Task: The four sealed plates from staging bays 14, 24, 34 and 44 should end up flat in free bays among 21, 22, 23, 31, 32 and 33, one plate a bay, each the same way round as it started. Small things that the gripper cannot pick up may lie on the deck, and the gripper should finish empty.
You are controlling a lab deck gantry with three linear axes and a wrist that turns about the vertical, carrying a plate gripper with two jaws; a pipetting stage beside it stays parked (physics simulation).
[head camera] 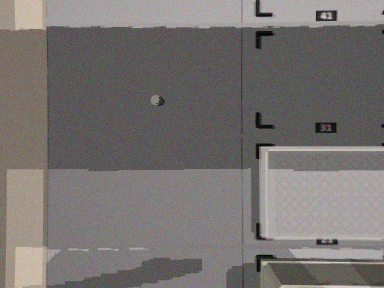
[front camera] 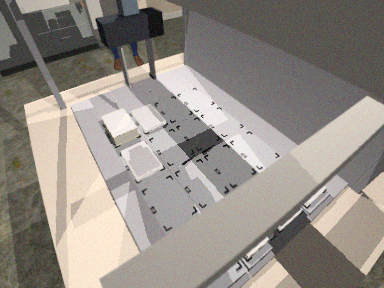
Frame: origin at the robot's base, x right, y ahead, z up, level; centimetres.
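Where they show: gripper, fingertip midpoint: (front camera: 141,81); robot's base, origin of the base link: (front camera: 103,125).
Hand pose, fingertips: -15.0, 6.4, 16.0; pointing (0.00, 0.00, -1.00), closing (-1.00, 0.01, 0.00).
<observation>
Things, the pixels of their centre, and the offset from my fingertips, as dx, dy, dz.
- sealed plate, body centre: (head camera: 330,192) (front camera: 148,117) +0.0, +0.0, -15.3
- tall pale box, body centre: (front camera: 119,126) +10.7, +0.0, -13.9
- low white-rimmed plate, body centre: (front camera: 141,159) +10.7, +16.4, -15.3
- small pale round thing, body centre: (head camera: 155,100) -8.8, -16.4, -15.8
A sealed plate (front camera: 149,118) (head camera: 325,200) lies flat in bay 21, inside its corner marks; its right part is cut off in the head view. Three more pale plates (front camera: 316,197) (front camera: 292,220) (front camera: 257,248) show in part in the staging row behind the front beam. At the near end of that row, a corner mark shows with no plate seen on it. My gripper (front camera: 141,82) is open and empty, at the far left end of the deck, away from the plates. Its jaws do not show in the head view.
A tall pale box (front camera: 120,127) (head camera: 325,277) stands beside the bay 21 plate. A low white-rimmed plate (front camera: 142,160) lies nearer the front camera. Two dark pens (front camera: 189,161) (front camera: 210,149) lie mid-deck. A small pale round thing (head camera: 156,100) lies left of bay 31.
</observation>
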